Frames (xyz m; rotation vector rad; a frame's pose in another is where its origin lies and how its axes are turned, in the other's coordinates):
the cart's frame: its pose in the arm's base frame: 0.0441 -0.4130 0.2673 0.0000 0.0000 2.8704
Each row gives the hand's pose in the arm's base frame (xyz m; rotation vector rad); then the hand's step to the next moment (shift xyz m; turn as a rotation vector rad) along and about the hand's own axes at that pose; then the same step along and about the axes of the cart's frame.
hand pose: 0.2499 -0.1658 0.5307 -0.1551 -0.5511 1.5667
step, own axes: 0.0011 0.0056 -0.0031 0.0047 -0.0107 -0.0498
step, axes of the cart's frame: 0.0042 -0.0009 -0.0049 -0.0248 -0.0242 -0.0376
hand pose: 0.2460 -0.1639 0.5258 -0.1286 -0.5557 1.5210
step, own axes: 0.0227 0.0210 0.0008 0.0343 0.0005 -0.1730
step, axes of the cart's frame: 0.0259 -0.0168 -0.0021 -0.0471 -0.0938 -0.1417
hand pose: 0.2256 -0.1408 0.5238 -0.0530 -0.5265 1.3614
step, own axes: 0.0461 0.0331 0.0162 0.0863 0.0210 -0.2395
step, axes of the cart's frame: 0.0427 -0.0363 0.0183 -0.0405 -0.1656 -0.1902
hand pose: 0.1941 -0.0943 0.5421 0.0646 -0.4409 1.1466
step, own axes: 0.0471 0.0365 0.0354 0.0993 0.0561 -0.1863
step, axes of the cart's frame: 0.0390 -0.0374 0.0434 0.0042 -0.1651 -0.1429
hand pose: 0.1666 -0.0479 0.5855 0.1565 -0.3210 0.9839
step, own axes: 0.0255 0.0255 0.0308 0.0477 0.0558 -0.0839
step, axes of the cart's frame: 0.0207 -0.0209 0.0372 0.0301 -0.0863 -0.0638
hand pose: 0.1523 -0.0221 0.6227 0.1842 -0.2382 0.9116
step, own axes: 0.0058 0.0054 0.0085 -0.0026 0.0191 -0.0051
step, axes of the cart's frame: 0.0033 -0.0047 0.0101 0.0184 -0.0061 -0.0045
